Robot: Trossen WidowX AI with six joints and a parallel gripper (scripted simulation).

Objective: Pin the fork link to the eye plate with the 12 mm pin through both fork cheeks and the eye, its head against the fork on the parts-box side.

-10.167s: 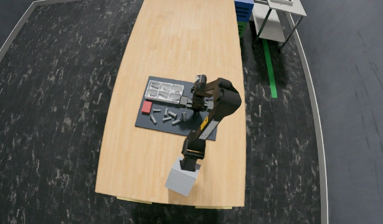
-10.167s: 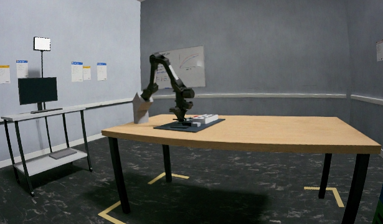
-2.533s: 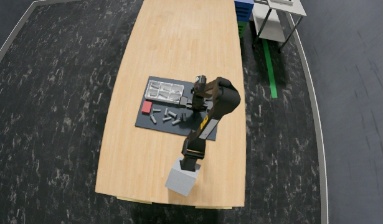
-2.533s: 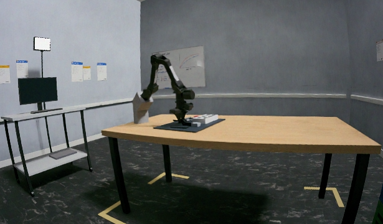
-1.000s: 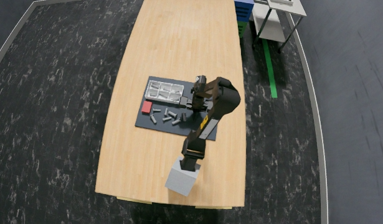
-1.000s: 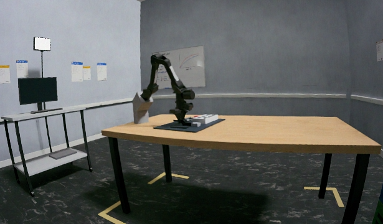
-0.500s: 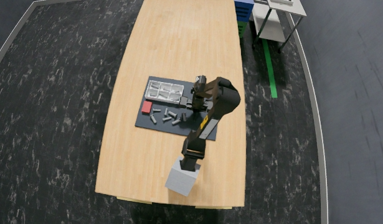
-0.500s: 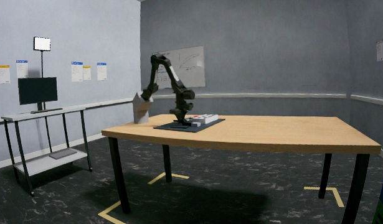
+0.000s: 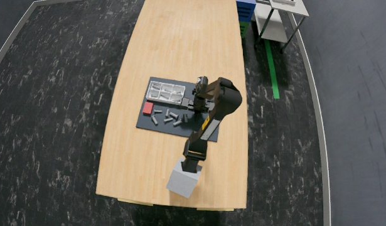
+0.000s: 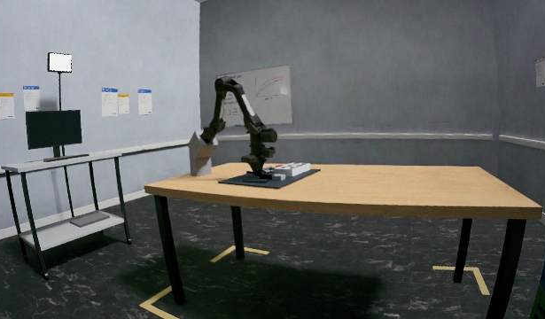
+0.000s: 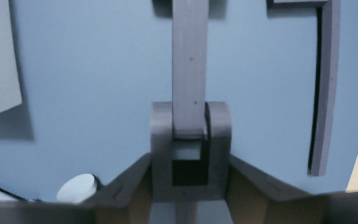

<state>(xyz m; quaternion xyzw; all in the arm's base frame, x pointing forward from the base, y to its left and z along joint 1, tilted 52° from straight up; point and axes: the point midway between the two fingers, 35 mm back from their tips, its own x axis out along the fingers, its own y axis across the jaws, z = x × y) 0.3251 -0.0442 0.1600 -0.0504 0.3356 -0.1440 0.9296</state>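
Now: the eye plate 4 cm below my hand, 3 cm ahead of it and 1 cm to the right of it. Round my hand: long dark bar (9 cm to the right, 5 cm below, 3 cm ahead); then pin (7 cm to the left, 4 cm below, 2 cm behind); then dark mat (9 cm to the left, 6 cm below, 5 cm ahead).
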